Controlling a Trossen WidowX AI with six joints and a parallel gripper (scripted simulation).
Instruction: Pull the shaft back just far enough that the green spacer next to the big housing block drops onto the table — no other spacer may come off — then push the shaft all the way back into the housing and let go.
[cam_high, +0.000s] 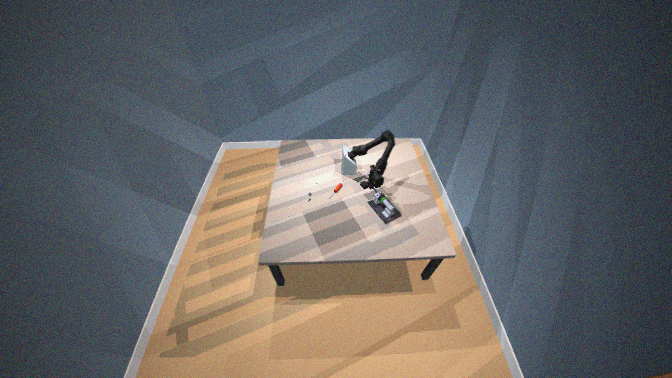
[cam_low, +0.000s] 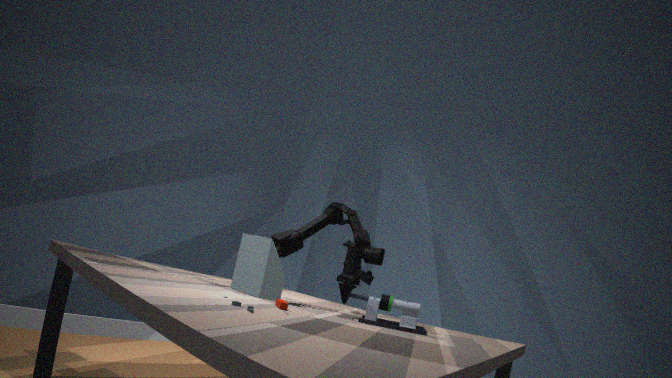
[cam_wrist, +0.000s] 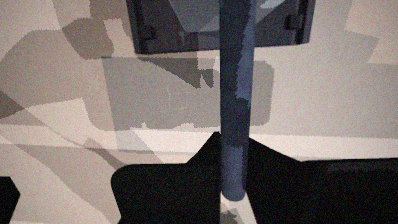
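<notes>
The dark blue shaft is 6 cm ahead of my gripper tip, 3 cm to the left of it and 3 cm above it. Also, from my gripper tip: green spacer: 14 cm ahead, 7 cm to the left, 3 cm above; dark spacer: 12 cm ahead, 7 cm to the left, 3 cm above; red-handled screwdriver: 28 cm to the right, 4 cm below, 2 cm behind.
</notes>
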